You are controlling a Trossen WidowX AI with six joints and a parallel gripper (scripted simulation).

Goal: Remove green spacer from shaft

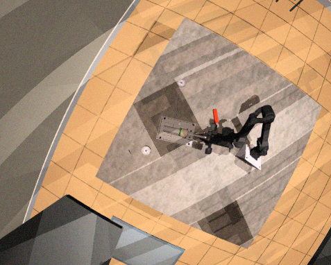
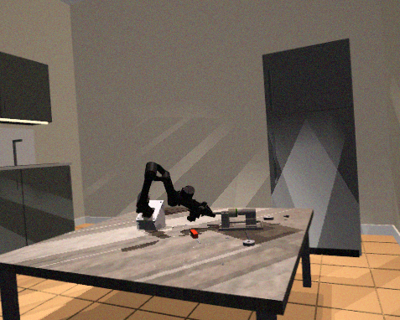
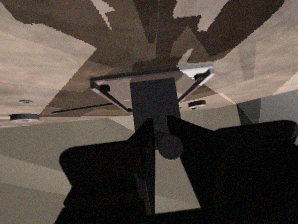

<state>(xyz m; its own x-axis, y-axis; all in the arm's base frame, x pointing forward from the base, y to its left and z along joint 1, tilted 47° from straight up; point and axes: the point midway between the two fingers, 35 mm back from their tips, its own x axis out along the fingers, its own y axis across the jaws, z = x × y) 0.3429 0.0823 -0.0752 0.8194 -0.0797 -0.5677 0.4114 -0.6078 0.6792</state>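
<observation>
My gripper tip is now 4 cm short of the shaft, 2 cm to the right of it and 2 cm below it. Also, from my gripper tip: thin rod (22 cm ahead, 8 cm to the right, 6 cm below); cream spacer (9 cm ahead, 4 cm to the left, 2 cm above); green spacer (11 cm ahead, 5 cm to the left, 2 cm above).
</observation>
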